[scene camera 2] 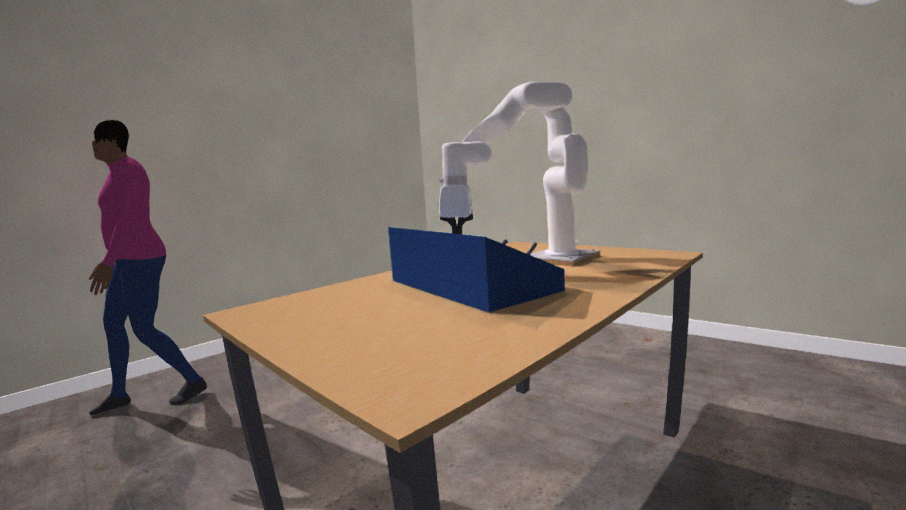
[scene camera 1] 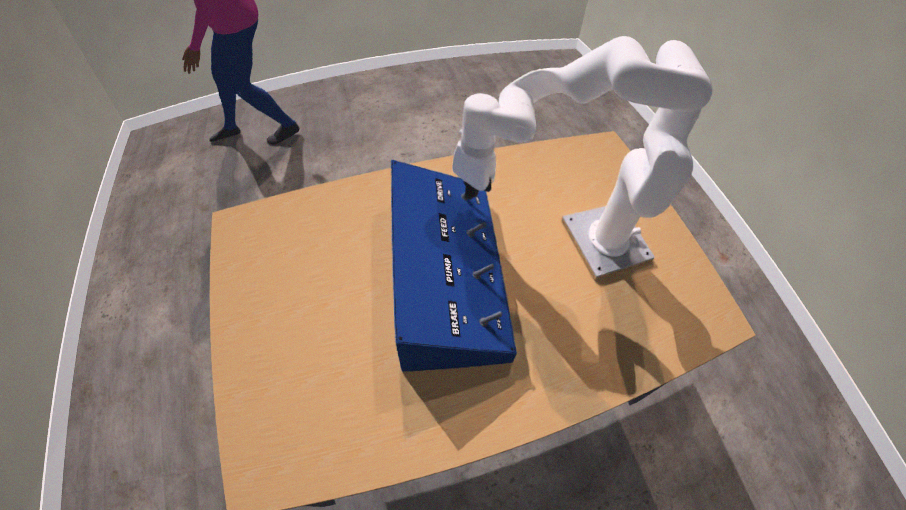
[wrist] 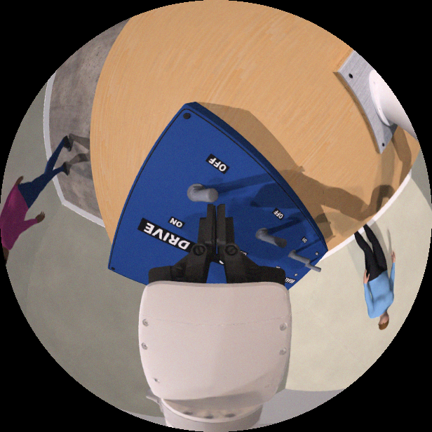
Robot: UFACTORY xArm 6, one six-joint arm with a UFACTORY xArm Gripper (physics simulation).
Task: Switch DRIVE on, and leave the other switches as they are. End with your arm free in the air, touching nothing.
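Pixels of known places: gripper, between the fingertips: [scene camera 1: 471, 195]; arm's base, origin of its link: [scene camera 2: 562, 253] [scene camera 1: 608, 238].
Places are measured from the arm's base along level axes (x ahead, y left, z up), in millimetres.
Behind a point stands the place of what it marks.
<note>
The blue switch panel [scene camera 1: 418, 285] @(x 564, y 93, z 131 mm) [scene camera 2: 437, 262] @(x 603, y 11, z 72 mm) [wrist: 150, 185] slopes on the table. In the wrist view the grey DRIVE lever [wrist: 204, 194] stands between its OFF label [wrist: 217, 163] and ON label [wrist: 176, 222]; it appears to lean to the OFF side. The gripper hides it in scene camera 1. The FEED lever [scene camera 1: 476, 229] @(x 391, y -50, z 90 mm) [wrist: 272, 238], PUMP lever [scene camera 1: 483, 271] @(x 410, y 69, z 91 mm) and BRAKE lever [scene camera 1: 490, 318] @(x 431, y 185, z 91 mm) lean to their OFF labels. My gripper [scene camera 1: 469, 191] @(x 374, y -152, z 98 mm) [scene camera 2: 457, 229] @(x 374, y -152, z 98 mm) [wrist: 216, 213] is shut and empty, low over the panel, its tips close beside the DRIVE lever on the ON side; contact cannot be told.
The panel stands on the wooden table [scene camera 1: 291, 316] @(x 881, y 21, z -21 mm) [scene camera 2: 355, 354] @(x 975, y 194, z -21 mm) [wrist: 225, 55]. My arm's base plate [scene camera 1: 580, 234] @(x 81, y -32, z 0 mm) [wrist: 367, 110] is beyond the panel's low edge. A person in a magenta top [scene camera 1: 233, 63] [scene camera 2: 131, 209] [wrist: 19, 215] walks past the table; another in blue [wrist: 380, 295] also shows.
</note>
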